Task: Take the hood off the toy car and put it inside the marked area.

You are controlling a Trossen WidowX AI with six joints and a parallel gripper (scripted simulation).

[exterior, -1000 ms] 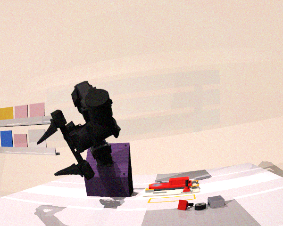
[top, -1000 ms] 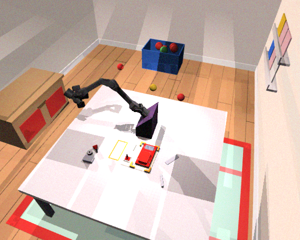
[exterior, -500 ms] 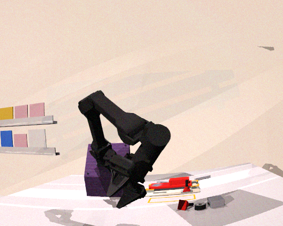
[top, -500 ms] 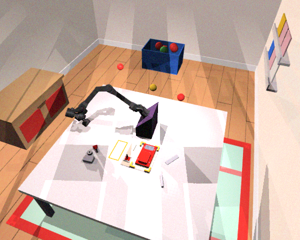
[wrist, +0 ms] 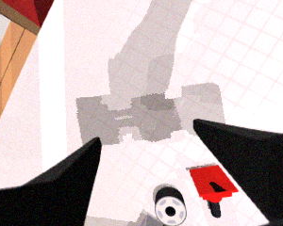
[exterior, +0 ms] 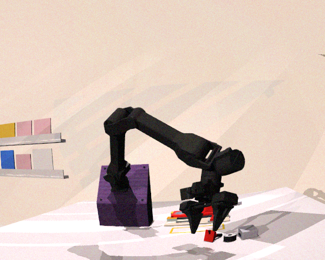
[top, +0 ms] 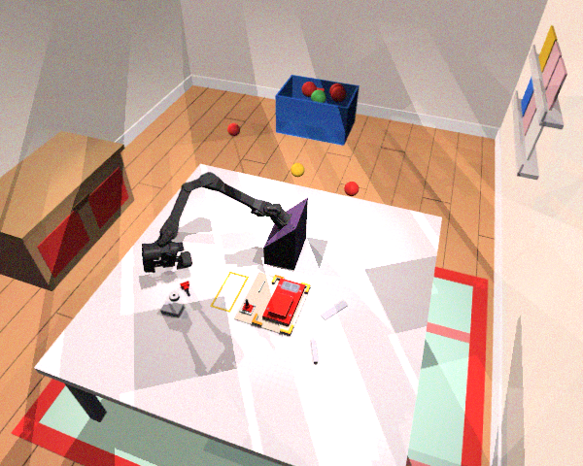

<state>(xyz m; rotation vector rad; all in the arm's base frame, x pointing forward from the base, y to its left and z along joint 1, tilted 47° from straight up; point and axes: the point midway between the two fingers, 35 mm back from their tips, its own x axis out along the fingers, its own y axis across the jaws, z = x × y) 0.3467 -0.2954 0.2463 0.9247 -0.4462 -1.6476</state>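
The wheel is 8 cm to the left of my gripper tip, 8 cm ahead of it and 5 cm below it.
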